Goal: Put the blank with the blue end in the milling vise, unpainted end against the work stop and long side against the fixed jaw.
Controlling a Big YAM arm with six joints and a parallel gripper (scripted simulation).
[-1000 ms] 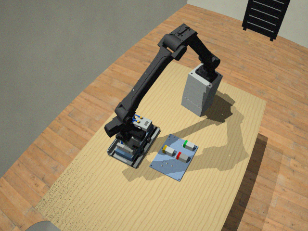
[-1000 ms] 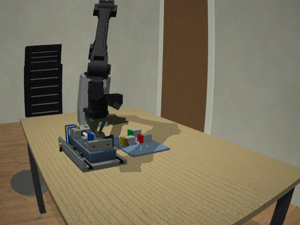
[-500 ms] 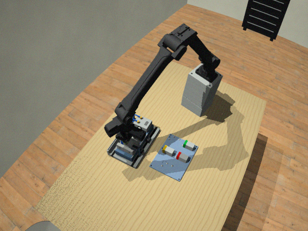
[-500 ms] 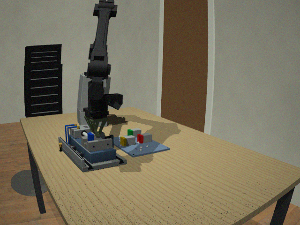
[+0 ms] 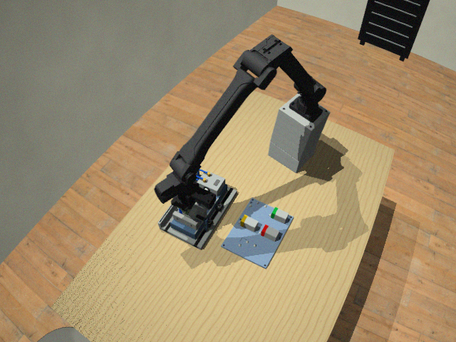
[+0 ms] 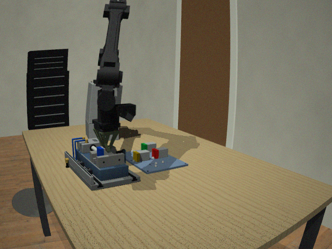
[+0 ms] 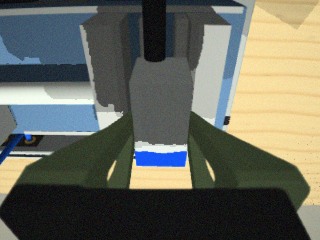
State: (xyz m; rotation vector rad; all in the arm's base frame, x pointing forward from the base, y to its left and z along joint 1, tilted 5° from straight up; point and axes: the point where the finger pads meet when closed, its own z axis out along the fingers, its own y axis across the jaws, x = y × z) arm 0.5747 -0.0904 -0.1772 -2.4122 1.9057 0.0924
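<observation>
Right now the fixed jaw is 40 mm below my hand, 20 mm ahead of it and 10 mm to the left of it. Also, from my hand: light blue plate (220 mm to the left, 150 mm behind, 110 mm below); then yellow-ended blank (180 mm to the left, 150 mm behind, 90 mm below); then black work stop rod (50 mm to the left, 30 mm below, 20 mm behind).
</observation>
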